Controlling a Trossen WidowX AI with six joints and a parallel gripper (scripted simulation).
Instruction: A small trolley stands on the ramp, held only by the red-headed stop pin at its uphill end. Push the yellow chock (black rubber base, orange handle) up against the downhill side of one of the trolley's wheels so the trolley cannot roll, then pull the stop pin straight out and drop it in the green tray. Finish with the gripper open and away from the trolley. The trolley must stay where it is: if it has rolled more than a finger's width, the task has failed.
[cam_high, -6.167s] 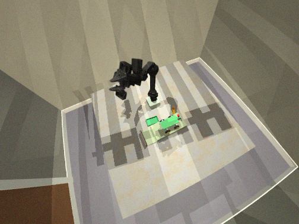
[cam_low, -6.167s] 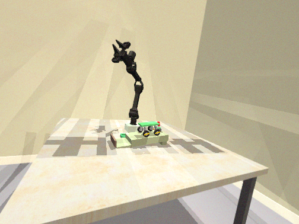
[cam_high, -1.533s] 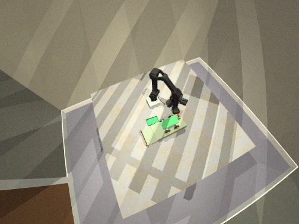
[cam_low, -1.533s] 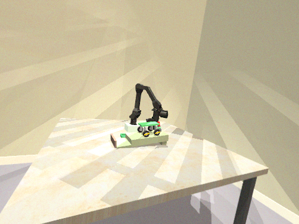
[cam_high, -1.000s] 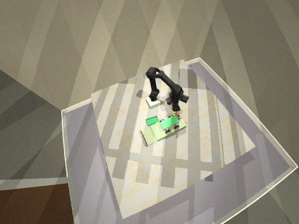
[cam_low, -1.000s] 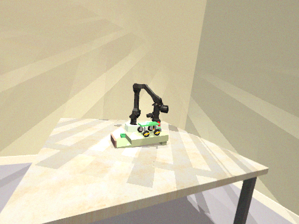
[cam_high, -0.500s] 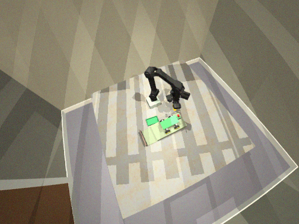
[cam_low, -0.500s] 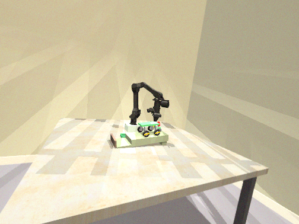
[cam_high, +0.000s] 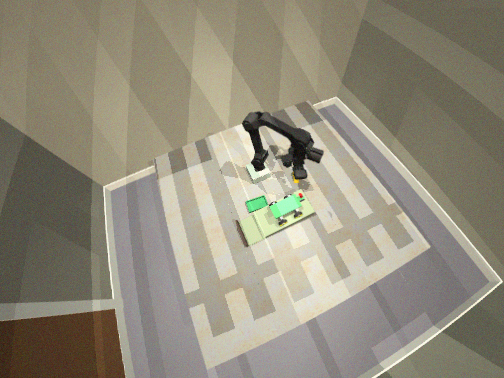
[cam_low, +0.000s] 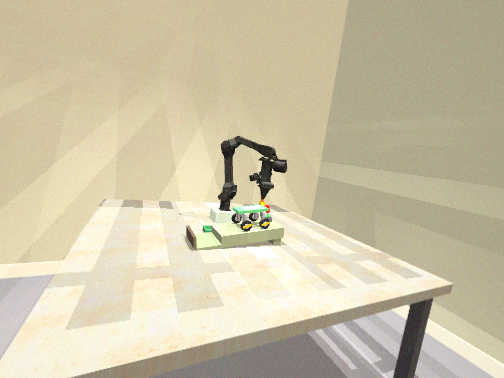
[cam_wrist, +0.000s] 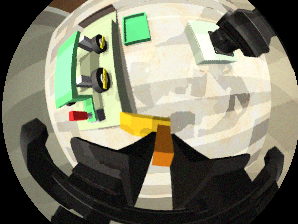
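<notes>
My gripper tip is now 2 cm short of the yellow chock, 1 cm to the left of it and 1 cm above it. The rest, counted from my gripper tip: pale green ramp: 16 cm ahead, 13 cm to the right, 12 cm below; red-headed stop pin: 13 cm ahead, 4 cm below, 2 cm to the right; trolley: 16 cm ahead, 12 cm to the right, 6 cm below.
</notes>
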